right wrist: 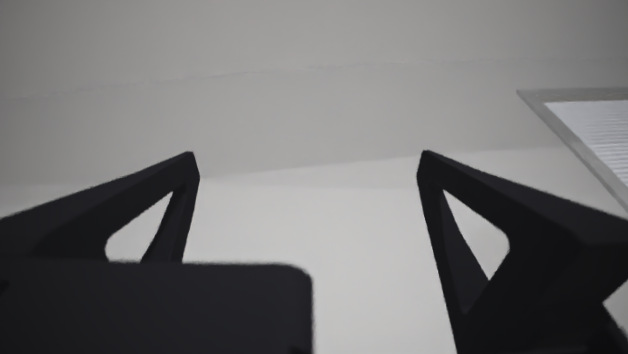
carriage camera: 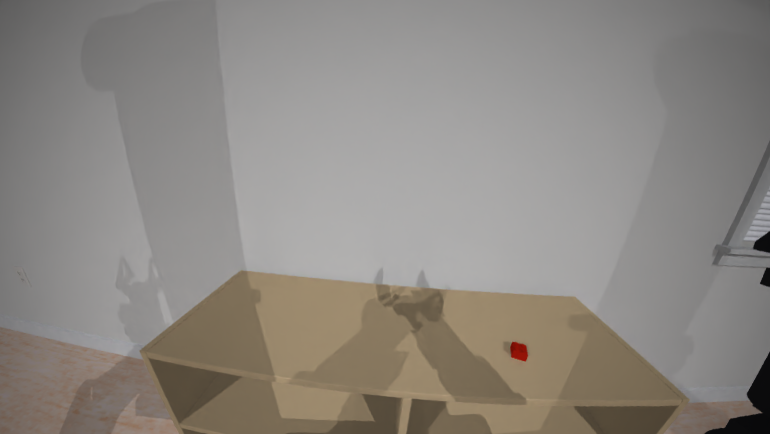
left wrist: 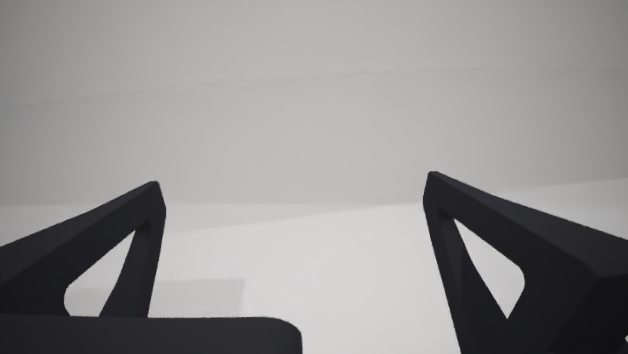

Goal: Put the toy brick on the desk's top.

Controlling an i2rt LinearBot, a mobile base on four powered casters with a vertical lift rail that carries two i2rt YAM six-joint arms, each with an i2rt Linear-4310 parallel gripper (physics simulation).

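Frame: origin at the left arm's base, x left, y ahead, z down, level; millimetres.
Seen in the pictures: left gripper, fingertip midpoint: (left wrist: 294, 191); right gripper, fingertip midpoint: (right wrist: 308, 163).
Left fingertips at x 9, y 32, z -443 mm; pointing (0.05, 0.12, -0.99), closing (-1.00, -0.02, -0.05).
Observation:
A point is followed by its place in that frame.
A small red toy brick (carriage camera: 518, 351) @(x -694, y 312, z 20 mm) lies on the top of a light wooden shelf unit (carriage camera: 334, 383) @(x -274, y 254, z 39 mm), right of the middle in the carriage view. My left gripper (left wrist: 294, 191) @(x 9, y 32, z -443 mm) is open, with bare wall between its fingers in the left wrist view. My right gripper (right wrist: 308, 163) @(x -693, y 28, z -440 mm) is open, with bare wall between its fingers in the right wrist view. Both are away from the brick, which does not show in either wrist view. Part of my right arm shows as dark pieces at the right edge of the carriage view. The desk does not show in these views.
A grey wall (carriage camera: 409, 134) @(x -433, y 628, z -458 mm) stands behind the shelf unit, with shadows of the arms on it. A window (carriage camera: 741, 258) @(x -1703, y 501, z -138 mm) (right wrist: 560, 130) @(x -1623, y 508, z -1162 mm) shows at the right. The wood-patterned floor (carriage camera: 32, 377) @(x 1253, y 567, z 649 mm) shows at the lower left.

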